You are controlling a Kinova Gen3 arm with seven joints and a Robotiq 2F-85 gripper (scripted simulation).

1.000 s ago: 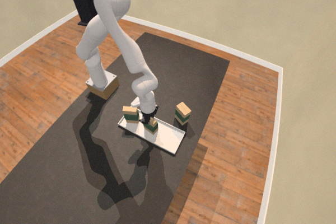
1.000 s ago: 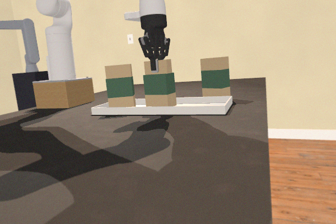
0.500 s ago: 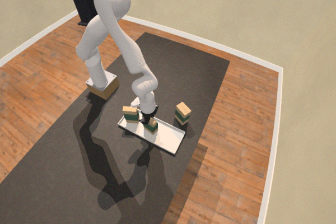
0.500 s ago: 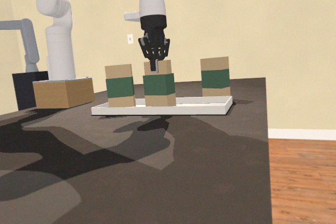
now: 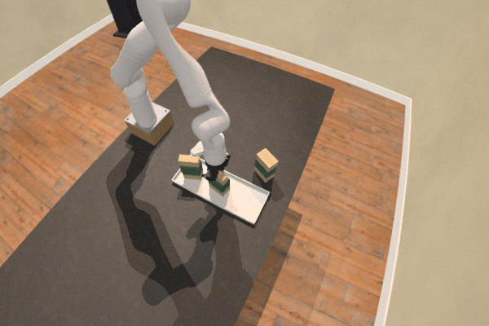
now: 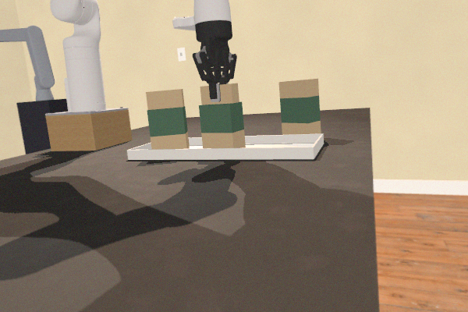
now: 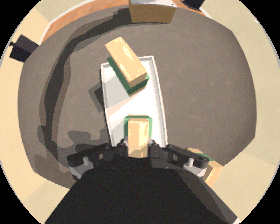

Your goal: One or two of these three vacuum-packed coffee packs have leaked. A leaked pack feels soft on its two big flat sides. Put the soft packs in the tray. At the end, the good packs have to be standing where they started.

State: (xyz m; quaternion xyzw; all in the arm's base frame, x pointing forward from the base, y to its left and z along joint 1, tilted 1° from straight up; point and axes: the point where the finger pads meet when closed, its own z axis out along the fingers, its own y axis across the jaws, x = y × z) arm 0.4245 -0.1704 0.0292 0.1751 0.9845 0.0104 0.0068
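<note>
My hand is 120 mm above the white tray.
</note>
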